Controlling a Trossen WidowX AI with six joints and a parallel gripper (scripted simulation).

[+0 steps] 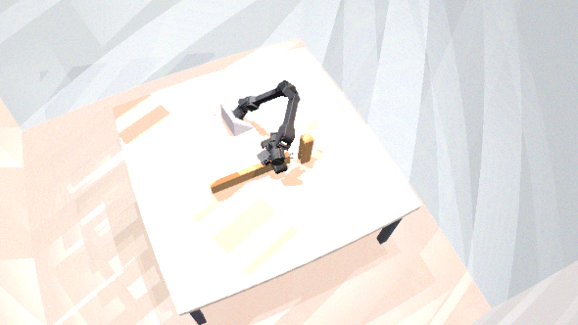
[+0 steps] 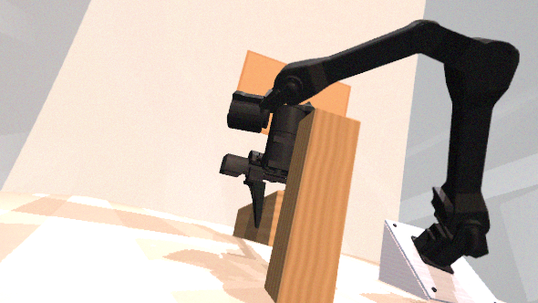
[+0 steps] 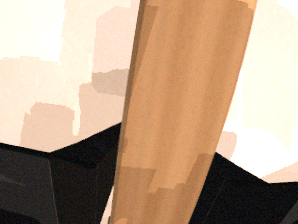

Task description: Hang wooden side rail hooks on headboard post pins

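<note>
Now: the headboard post 170 mm to the left of my gripper tip and 40 mm above it.
</note>
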